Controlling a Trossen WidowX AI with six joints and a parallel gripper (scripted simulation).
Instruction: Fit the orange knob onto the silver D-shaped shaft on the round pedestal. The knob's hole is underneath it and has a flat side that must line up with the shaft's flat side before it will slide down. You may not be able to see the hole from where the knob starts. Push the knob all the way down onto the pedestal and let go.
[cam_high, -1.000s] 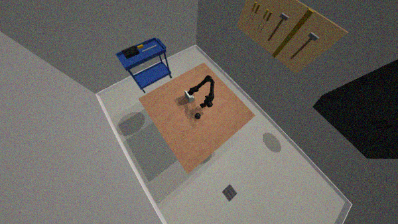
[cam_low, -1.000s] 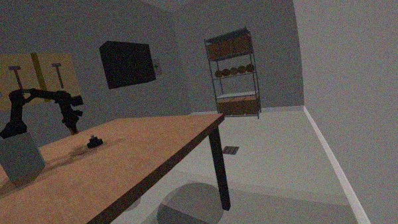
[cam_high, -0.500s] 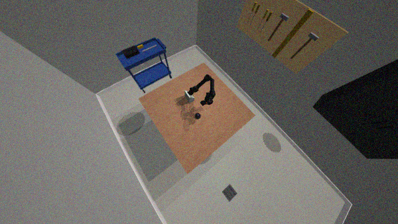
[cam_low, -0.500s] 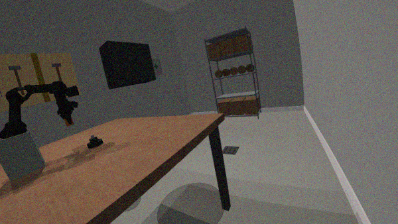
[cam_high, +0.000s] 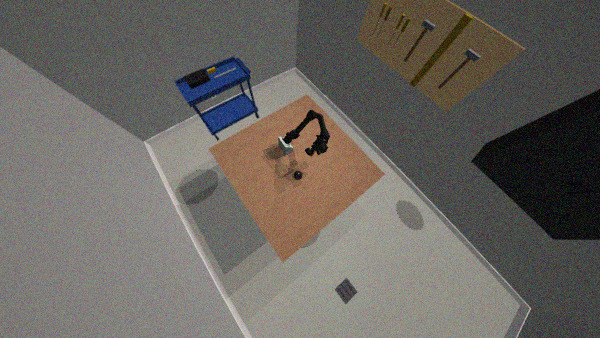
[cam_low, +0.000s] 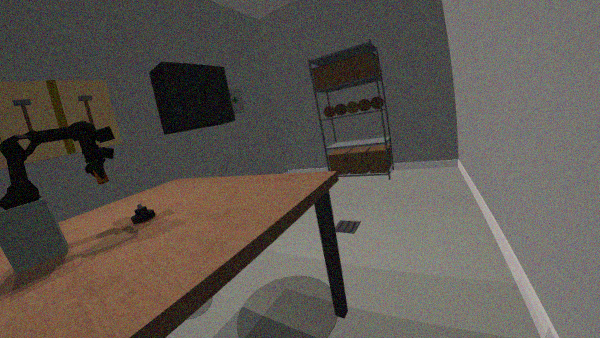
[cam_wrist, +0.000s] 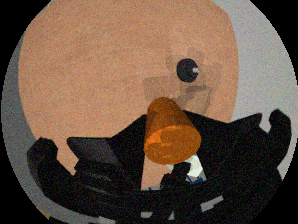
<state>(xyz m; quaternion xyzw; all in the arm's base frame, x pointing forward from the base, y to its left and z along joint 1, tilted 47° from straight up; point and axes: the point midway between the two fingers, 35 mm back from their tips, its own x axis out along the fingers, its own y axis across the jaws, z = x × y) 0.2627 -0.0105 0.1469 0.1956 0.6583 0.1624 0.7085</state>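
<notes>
Now: gripper tip 3 cm below the orange knob and 1 cm to the right of it. The rest, counted from my gripper tip: dark round pedestal: 18 cm to the right, 14 cm below, 5 cm ahead.
</notes>
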